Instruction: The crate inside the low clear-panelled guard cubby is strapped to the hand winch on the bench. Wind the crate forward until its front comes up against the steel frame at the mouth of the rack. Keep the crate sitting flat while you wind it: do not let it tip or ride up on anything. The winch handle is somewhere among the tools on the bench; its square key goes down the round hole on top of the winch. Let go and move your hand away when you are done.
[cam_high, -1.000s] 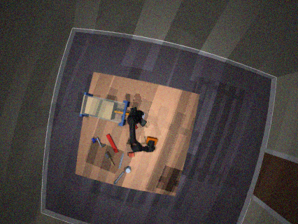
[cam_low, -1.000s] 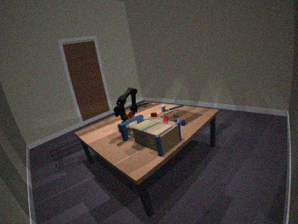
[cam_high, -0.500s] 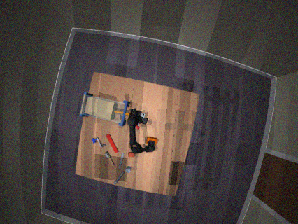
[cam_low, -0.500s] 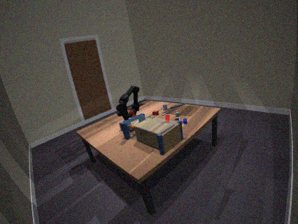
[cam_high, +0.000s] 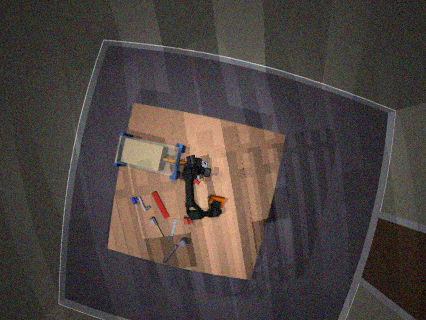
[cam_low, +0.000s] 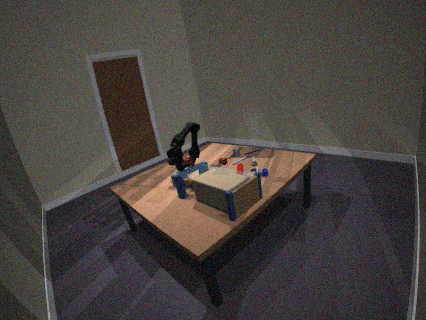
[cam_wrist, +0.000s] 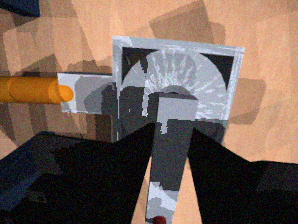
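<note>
Now: the red-knobbed winch handle 50 mm to the left of my gripper tip and 20 mm above it. The rest, counted from my gripper tip: blue frame 160 mm ahead, 10 mm to the right, 20 mm above; grey hand winch 10 mm behind, 30 mm to the right, 60 mm below; red knob 80 mm to the left, 50 mm above.
</note>
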